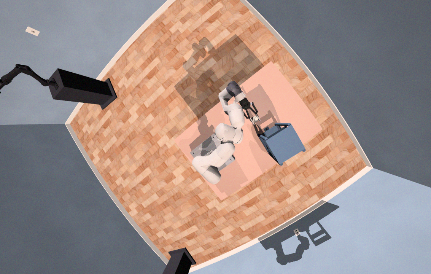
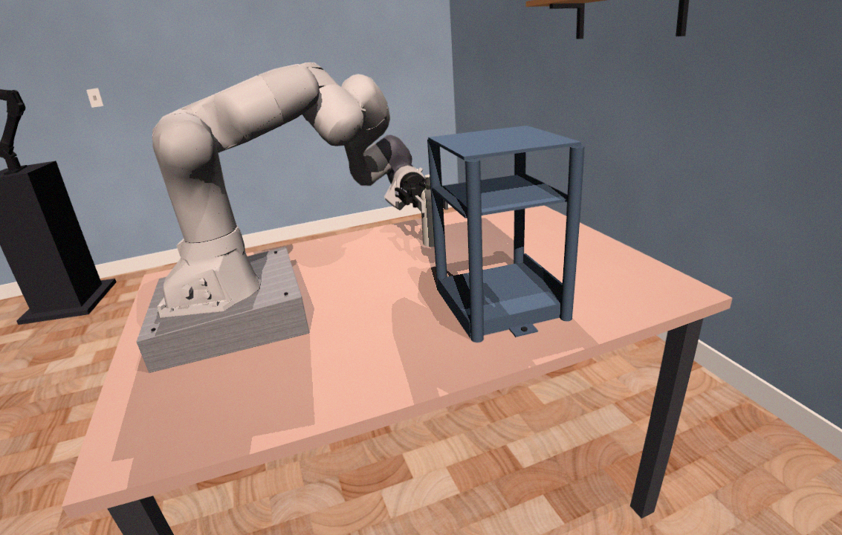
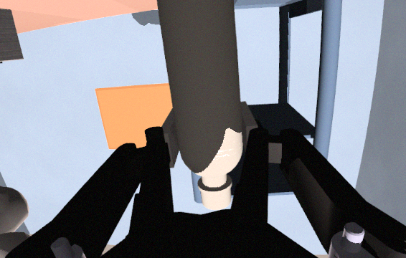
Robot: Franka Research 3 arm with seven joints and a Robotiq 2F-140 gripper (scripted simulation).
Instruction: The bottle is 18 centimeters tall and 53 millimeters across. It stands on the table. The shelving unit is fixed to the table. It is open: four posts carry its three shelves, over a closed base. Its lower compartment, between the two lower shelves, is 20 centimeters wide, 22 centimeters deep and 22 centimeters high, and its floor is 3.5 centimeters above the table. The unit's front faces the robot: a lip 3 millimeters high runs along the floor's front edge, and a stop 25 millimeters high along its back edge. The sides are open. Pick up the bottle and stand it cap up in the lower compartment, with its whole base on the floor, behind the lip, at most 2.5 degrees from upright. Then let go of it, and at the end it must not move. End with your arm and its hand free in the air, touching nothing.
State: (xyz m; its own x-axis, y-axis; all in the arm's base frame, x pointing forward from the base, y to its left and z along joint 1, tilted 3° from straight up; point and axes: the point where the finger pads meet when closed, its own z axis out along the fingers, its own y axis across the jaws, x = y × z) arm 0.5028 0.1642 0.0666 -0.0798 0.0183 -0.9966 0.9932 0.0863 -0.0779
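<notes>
My gripper is now 26 cm to the left of the shelving unit, 9 cm short of it and 1 cm below it. From my hand the other things lie so: bottle: 1 cm above.
</notes>
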